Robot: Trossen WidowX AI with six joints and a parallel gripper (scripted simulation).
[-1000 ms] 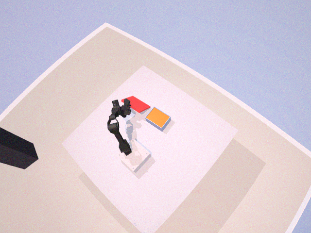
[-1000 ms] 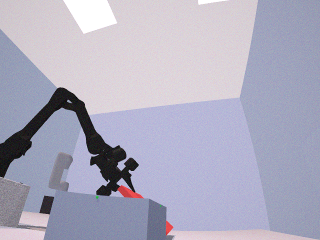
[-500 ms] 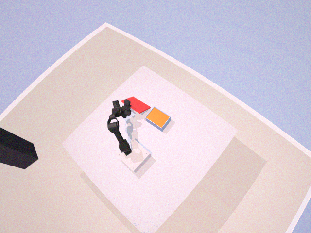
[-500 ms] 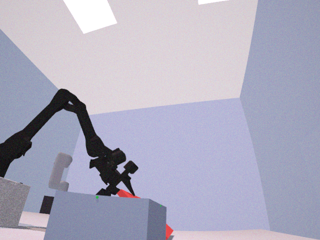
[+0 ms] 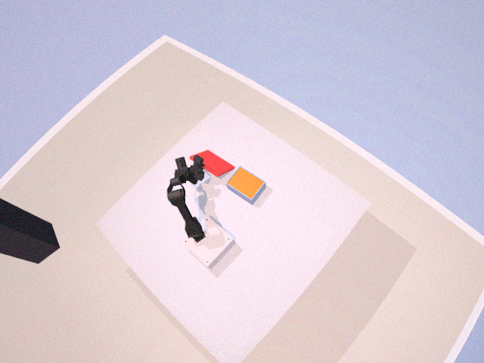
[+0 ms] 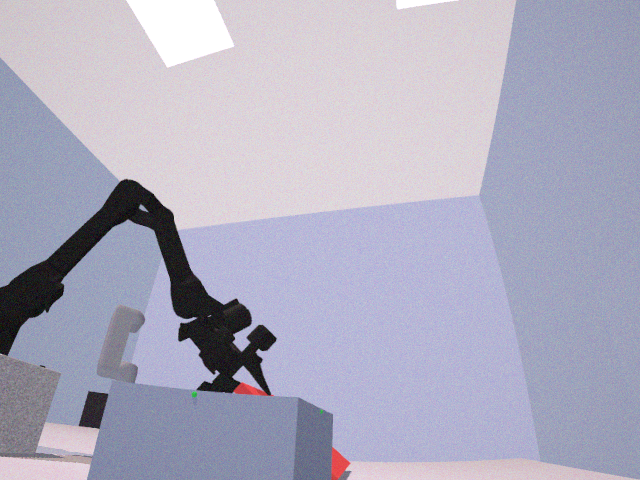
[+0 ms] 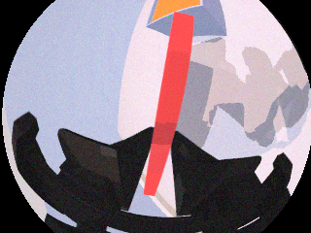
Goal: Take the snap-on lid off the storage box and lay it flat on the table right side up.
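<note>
Right now the red lid is 60 mm ahead of my gripper tip, 20 mm to the left of it and 50 mm below it. The rest, counted from my gripper tip: storage box 140 mm ahead, 240 mm to the right, 70 mm below.
</note>
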